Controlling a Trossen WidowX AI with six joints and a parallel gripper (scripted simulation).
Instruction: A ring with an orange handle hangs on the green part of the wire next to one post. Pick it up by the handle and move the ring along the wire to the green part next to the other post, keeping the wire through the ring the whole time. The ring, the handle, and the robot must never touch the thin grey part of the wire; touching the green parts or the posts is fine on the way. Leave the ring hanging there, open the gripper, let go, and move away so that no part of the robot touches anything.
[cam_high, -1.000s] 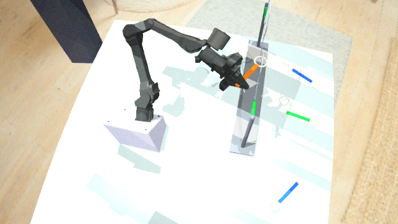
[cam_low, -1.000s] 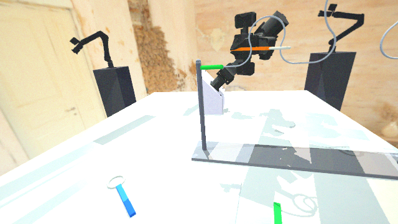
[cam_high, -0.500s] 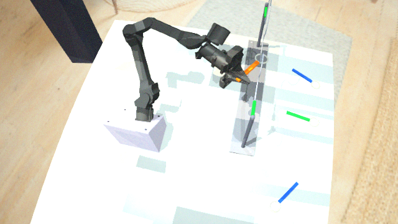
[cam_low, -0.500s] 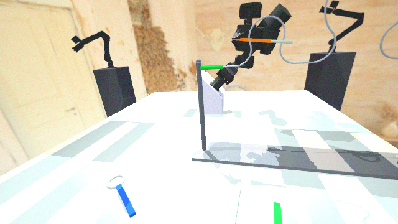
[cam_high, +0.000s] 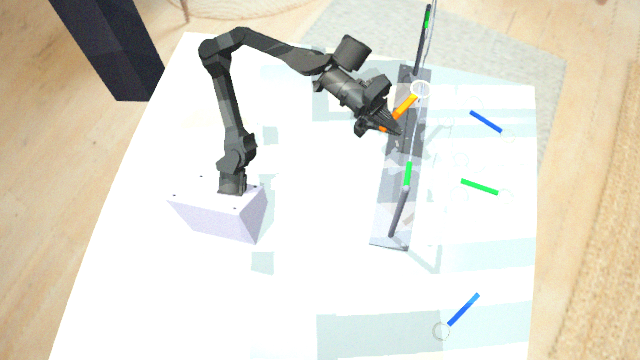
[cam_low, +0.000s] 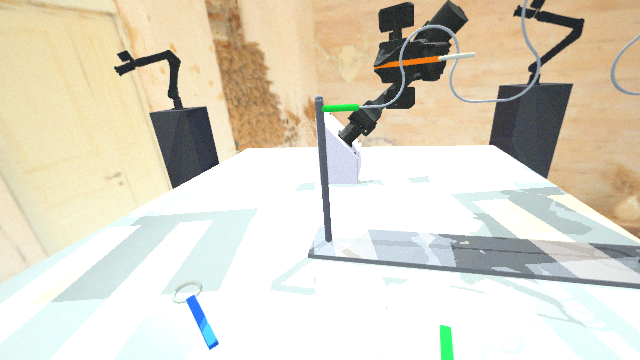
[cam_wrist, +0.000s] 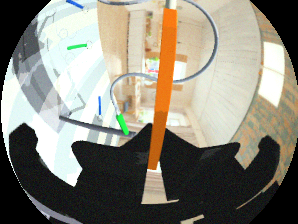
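The orange-handled ring is 90 mm to the left of my gripper tip, 20 mm ahead of it and 10 mm above it.
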